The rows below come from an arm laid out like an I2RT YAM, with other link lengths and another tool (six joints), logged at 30 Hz.
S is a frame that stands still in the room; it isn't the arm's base.
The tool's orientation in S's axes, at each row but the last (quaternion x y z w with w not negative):
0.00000 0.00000 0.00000 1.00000
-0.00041 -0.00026 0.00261 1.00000
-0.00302 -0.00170 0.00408 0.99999
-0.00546 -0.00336 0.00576 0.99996
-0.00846 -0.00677 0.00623 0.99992
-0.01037 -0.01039 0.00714 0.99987
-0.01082 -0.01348 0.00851 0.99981
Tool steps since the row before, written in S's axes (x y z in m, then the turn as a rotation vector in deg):
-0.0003 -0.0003 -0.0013 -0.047 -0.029 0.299
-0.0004 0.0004 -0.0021 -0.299 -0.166 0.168
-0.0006 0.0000 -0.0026 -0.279 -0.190 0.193
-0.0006 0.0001 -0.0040 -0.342 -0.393 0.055
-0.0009 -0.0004 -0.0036 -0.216 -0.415 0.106
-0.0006 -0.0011 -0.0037 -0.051 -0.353 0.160
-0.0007 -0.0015 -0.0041 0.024 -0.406 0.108
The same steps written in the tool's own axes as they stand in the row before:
-0.0003 -0.0003 -0.0013 -0.047 -0.029 0.299
-0.0004 0.0004 -0.0021 -0.300 -0.165 0.168
-0.0006 0.0000 -0.0026 -0.280 -0.189 0.193
-0.0006 0.0002 -0.0040 -0.346 -0.390 0.053
-0.0010 -0.0003 -0.0036 -0.220 -0.414 0.102
-0.0007 -0.0010 -0.0037 -0.053 -0.356 0.154
-0.0008 -0.0014 -0.0041 0.020 -0.409 0.099

